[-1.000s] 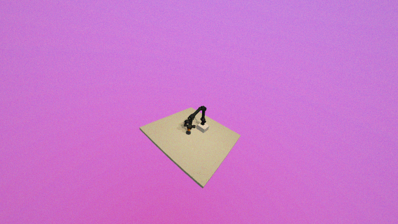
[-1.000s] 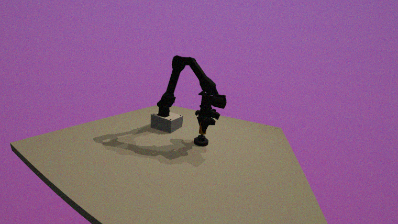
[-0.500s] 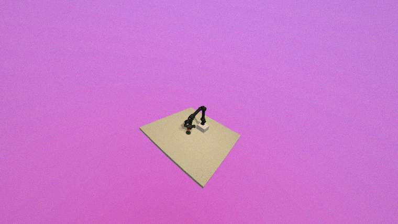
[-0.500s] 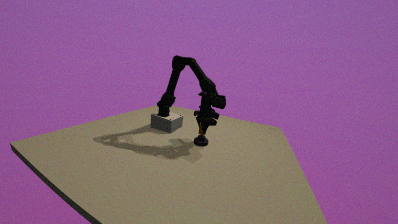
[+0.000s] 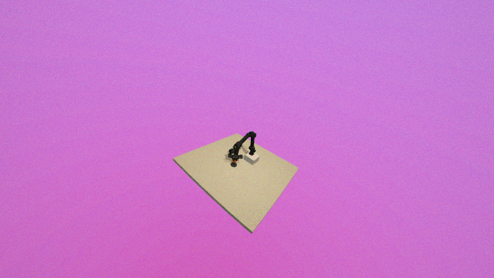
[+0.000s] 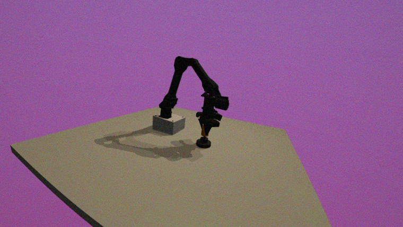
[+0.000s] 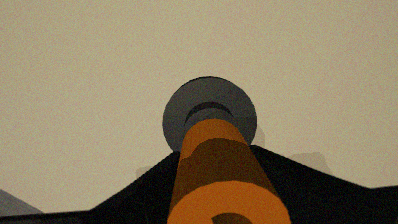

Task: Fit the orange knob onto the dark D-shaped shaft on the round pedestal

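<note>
The orange knob lies 2 cm above my gripper tip. Round my gripper tip: round dark pedestal: 4 cm below.
</note>
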